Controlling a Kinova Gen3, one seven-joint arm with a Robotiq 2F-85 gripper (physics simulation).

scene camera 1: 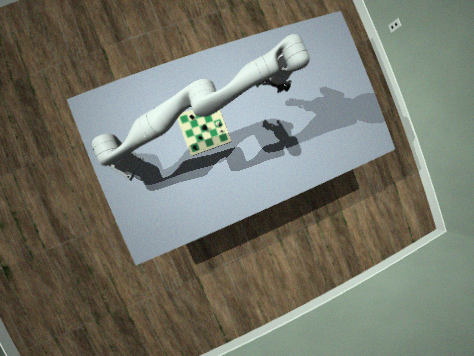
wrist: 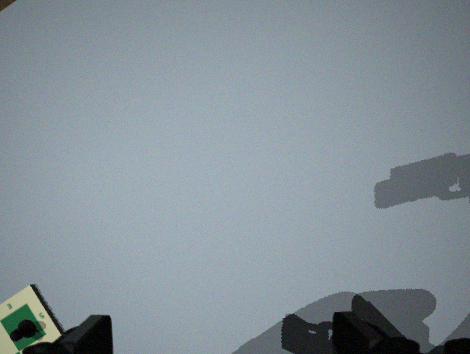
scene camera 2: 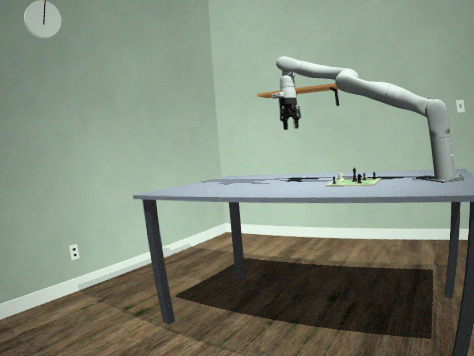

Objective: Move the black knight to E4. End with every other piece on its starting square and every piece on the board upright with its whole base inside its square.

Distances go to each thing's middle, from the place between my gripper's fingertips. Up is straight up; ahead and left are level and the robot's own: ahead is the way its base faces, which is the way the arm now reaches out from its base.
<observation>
Right now the chessboard [scene camera 1: 191,128] is 290 mm behind my hand and 250 mm below it.
</observation>
